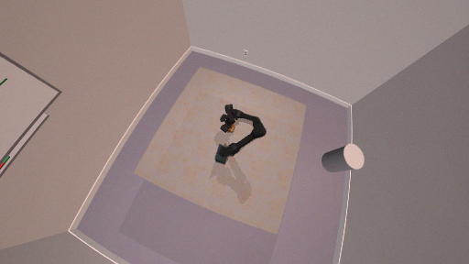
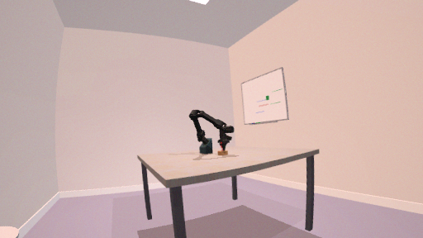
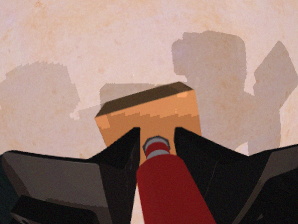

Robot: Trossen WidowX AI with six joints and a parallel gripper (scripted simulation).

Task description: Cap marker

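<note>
Right now my gripper tip is 20 mm above the holder block and 10 mm to the left of it. The rest, counted from my gripper tip: red cap (50 mm above, 10 mm to the right).
</note>
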